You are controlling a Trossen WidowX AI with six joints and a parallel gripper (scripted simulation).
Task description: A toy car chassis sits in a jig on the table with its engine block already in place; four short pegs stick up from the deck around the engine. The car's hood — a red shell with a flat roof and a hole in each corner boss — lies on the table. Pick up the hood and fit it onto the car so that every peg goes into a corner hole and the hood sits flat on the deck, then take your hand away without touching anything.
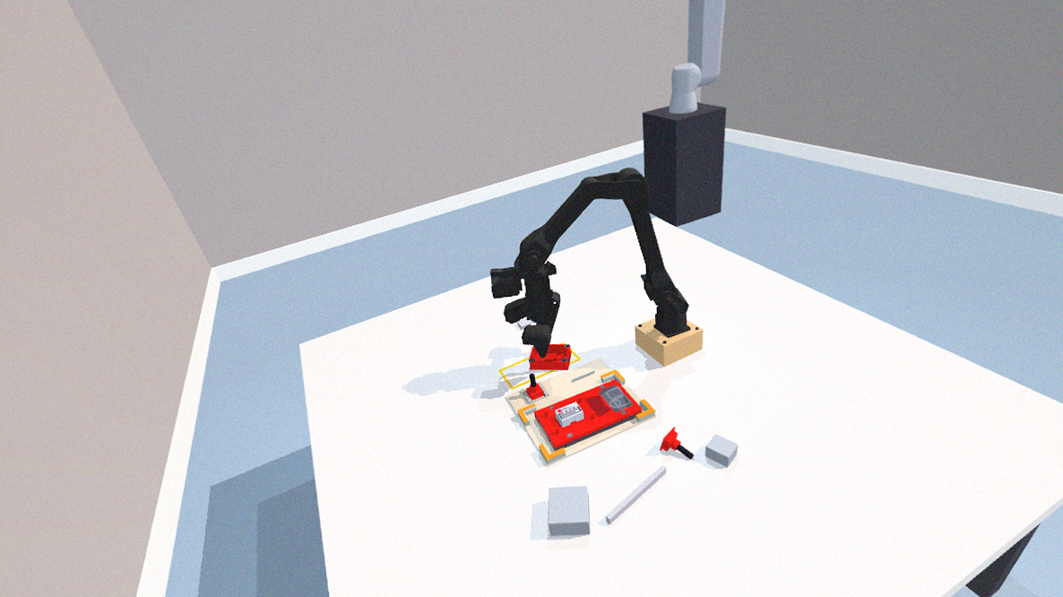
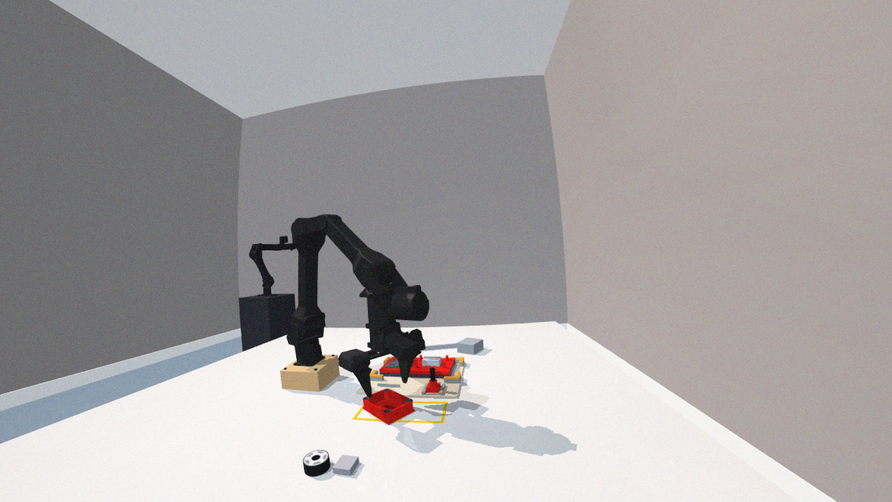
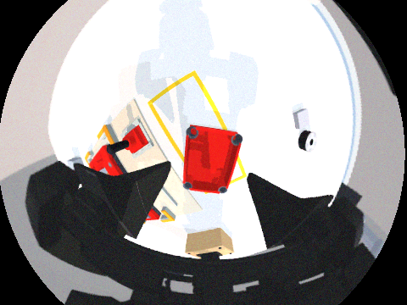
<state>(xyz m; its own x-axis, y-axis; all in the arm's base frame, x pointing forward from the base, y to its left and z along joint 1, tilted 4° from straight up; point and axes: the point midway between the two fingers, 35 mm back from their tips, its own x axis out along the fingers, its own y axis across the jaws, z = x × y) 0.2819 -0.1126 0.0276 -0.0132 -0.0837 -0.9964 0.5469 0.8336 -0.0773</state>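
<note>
The red hood lies 40 mm below my gripper tip. Also, from my gripper tip: grey engine block (230 mm to the left, 50 mm ahead, 20 mm below); black wheel (190 mm to the right, 50 mm behind, 40 mm below); grey rod (440 mm to the left, 40 mm below, 20 mm ahead).
</note>
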